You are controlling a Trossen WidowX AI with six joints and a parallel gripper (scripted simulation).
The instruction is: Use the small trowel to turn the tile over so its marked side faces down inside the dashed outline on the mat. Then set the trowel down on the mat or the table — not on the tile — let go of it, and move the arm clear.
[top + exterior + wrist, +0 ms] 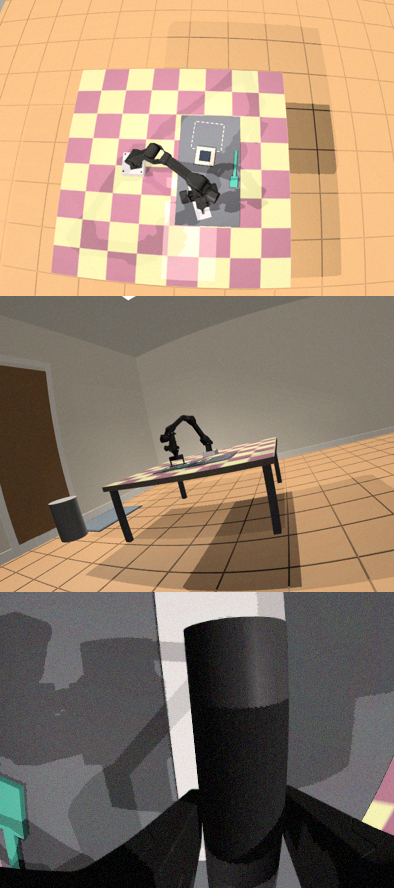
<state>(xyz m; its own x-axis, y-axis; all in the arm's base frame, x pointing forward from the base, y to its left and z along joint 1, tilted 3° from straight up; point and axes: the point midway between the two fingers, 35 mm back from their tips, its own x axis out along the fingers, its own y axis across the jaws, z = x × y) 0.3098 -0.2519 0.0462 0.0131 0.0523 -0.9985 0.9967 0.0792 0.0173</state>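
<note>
Right now the trowel is 20 mm to the left of my gripper tip and 30 mm below it. From my gripper tip the other things lie so: square tile 70 mm ahead, 240 mm to the left, 60 mm below; grey mat 80 mm ahead, 170 mm to the left, 80 mm below; teal long-handled tool 210 mm ahead, 120 mm to the left, 60 mm below.
</note>
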